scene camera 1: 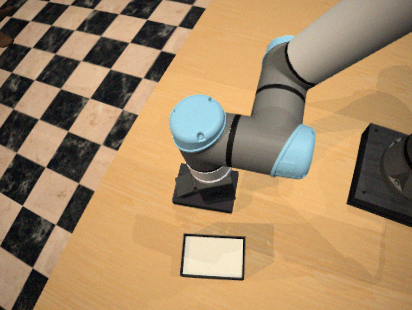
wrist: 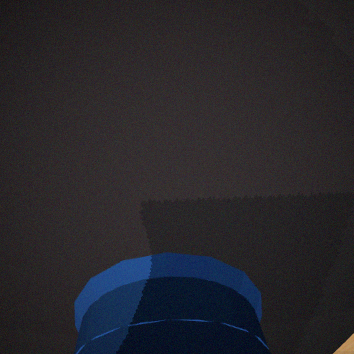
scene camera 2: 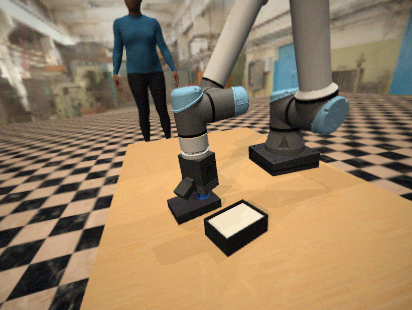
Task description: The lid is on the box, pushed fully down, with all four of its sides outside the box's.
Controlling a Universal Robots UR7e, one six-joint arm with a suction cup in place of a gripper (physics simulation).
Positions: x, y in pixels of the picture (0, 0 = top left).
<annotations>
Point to a black lid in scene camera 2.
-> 183, 211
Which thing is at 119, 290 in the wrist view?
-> The suction cup.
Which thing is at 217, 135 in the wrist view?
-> A black lid.
</annotations>
